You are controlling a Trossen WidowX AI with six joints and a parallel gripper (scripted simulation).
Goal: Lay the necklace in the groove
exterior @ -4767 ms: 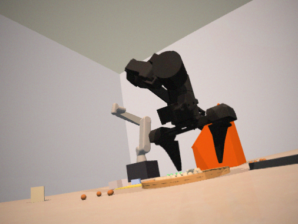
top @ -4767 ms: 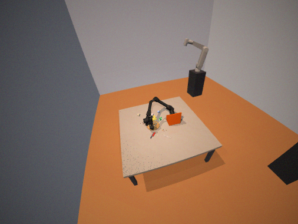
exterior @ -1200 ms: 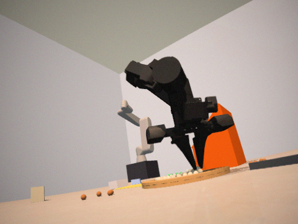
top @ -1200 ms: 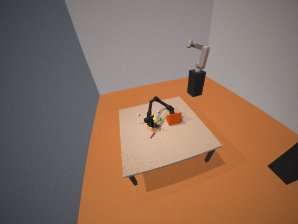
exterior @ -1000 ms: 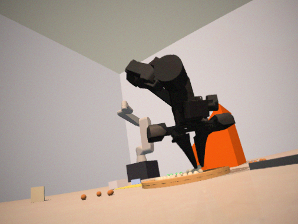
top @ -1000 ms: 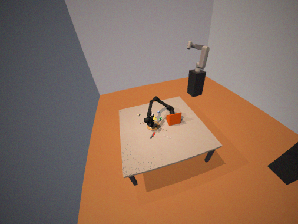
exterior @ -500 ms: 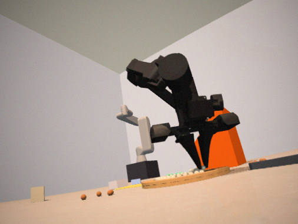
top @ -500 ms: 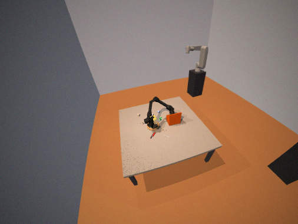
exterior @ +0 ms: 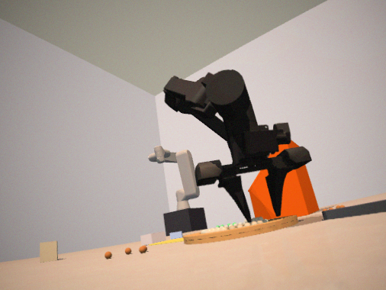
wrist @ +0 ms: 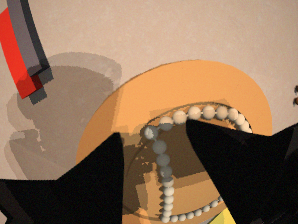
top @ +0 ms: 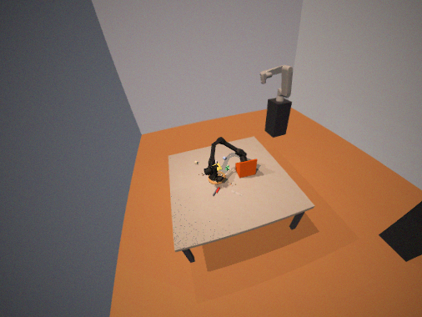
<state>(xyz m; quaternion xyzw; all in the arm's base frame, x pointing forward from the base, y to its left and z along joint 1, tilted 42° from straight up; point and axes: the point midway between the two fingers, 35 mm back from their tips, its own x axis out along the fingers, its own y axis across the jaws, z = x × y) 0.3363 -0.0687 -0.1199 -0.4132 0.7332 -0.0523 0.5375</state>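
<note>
Right now the round wooden bead board is 60 mm to the right of my gripper tip, 30 mm behind it and 10 mm below it. Also, from my gripper tip: tan cube: 390 mm to the right, 130 mm ahead; then yellow flat piece: 220 mm to the right, 90 mm behind, 20 mm below; then red-handled tool: 120 mm to the left, 30 mm ahead, 10 mm below.
</note>
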